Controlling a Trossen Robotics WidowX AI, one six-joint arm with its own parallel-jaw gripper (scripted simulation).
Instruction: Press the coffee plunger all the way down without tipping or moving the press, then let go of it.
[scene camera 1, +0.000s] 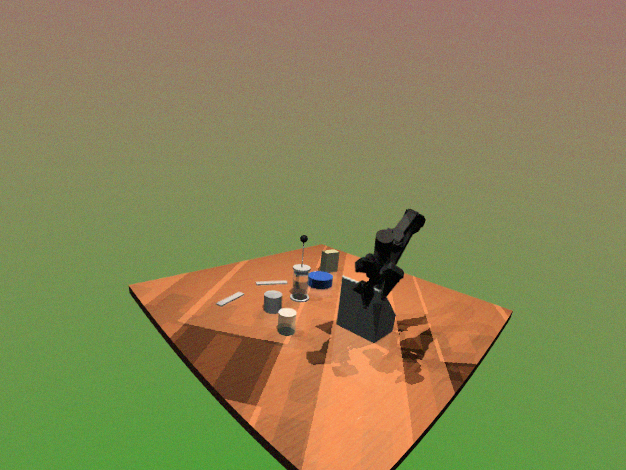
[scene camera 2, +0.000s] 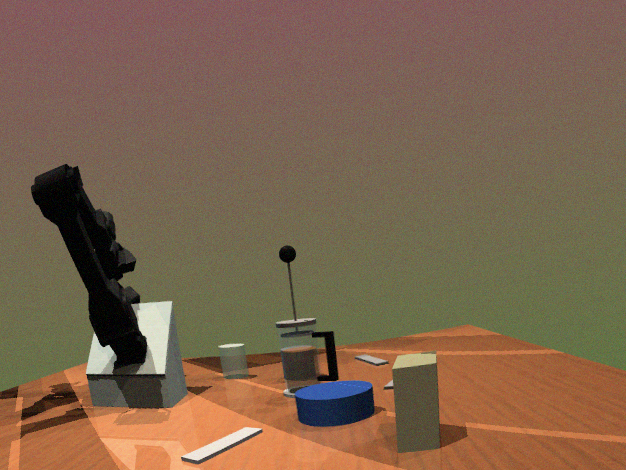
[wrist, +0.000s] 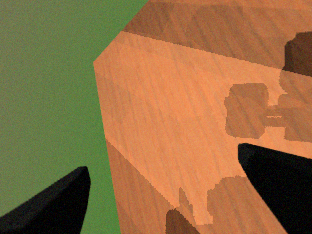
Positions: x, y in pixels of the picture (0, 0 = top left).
Labels:
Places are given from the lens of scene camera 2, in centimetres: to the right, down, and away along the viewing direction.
gripper (scene camera 2: 107, 301): -51, 16, 107
glass coffee press (scene camera 2: 298, 343): -3, 20, 86
blue disc (scene camera 2: 339, 403): 4, 24, 65
The marked spots on the glass coffee press and the blue disc are 23 cm apart.

